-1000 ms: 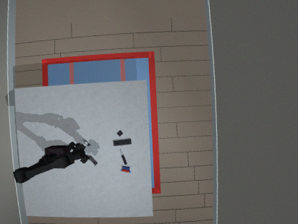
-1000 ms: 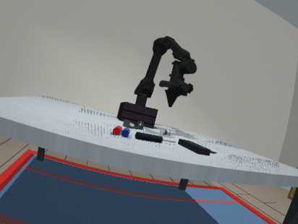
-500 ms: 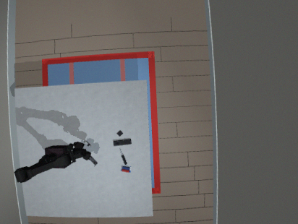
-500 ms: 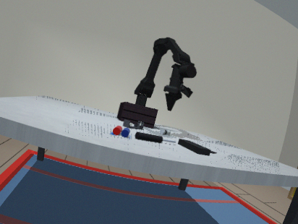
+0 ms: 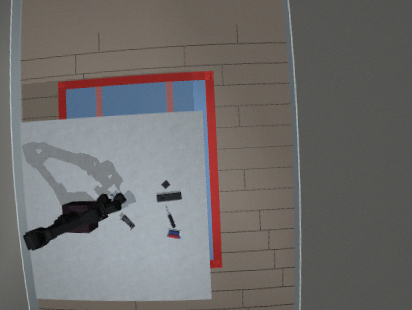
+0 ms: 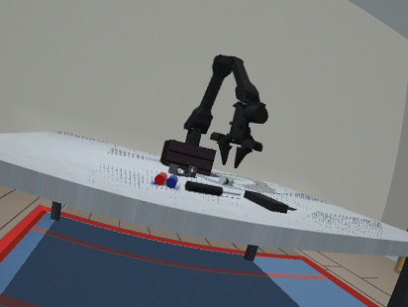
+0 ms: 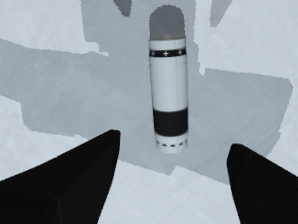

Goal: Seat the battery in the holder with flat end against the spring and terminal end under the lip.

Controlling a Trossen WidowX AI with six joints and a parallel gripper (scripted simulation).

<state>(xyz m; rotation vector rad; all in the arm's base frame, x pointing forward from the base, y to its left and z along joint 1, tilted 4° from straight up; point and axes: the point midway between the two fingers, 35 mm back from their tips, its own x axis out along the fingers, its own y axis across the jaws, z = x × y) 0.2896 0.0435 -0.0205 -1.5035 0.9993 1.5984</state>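
The battery is 50 mm below my gripper tip. The rest, counted from my gripper tip: black rod-shaped tool (300 mm ahead, 160 mm to the right, 50 mm below).
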